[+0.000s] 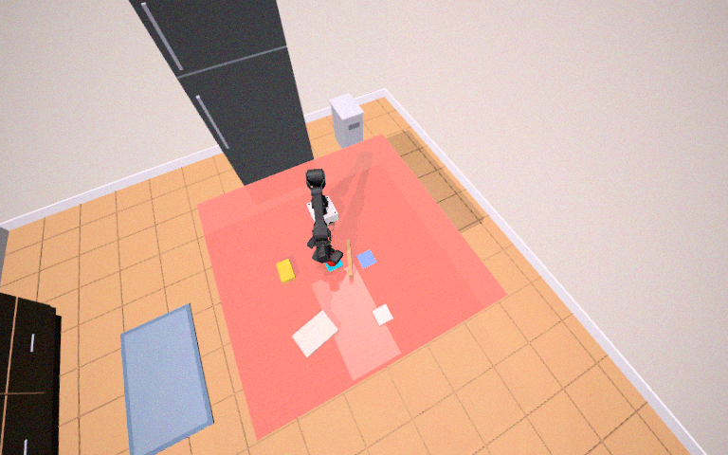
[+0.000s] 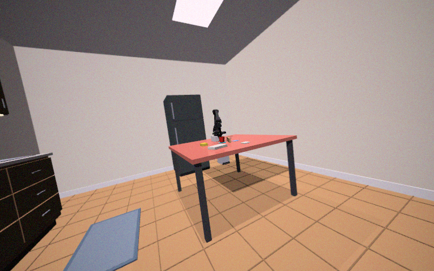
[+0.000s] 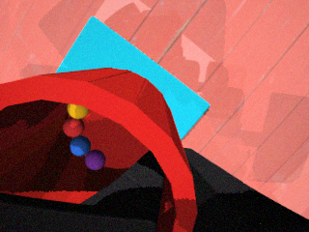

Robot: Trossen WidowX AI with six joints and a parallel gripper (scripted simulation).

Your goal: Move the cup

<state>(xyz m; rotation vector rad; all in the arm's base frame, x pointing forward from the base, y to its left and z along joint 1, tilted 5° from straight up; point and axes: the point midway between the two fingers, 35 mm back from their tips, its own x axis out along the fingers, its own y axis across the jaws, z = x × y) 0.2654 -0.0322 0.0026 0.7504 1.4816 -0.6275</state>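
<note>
My gripper tip is now 2 cm to the right of the cup and 2 cm short of it. Also, from my gripper tip: cyan pad 5 cm below, 2 cm to the left, 2 cm ahead; blue pad 20 cm to the left, 6 cm ahead, 5 cm below; tall tan block 11 cm to the left, 4 cm ahead, 3 cm below.
</note>
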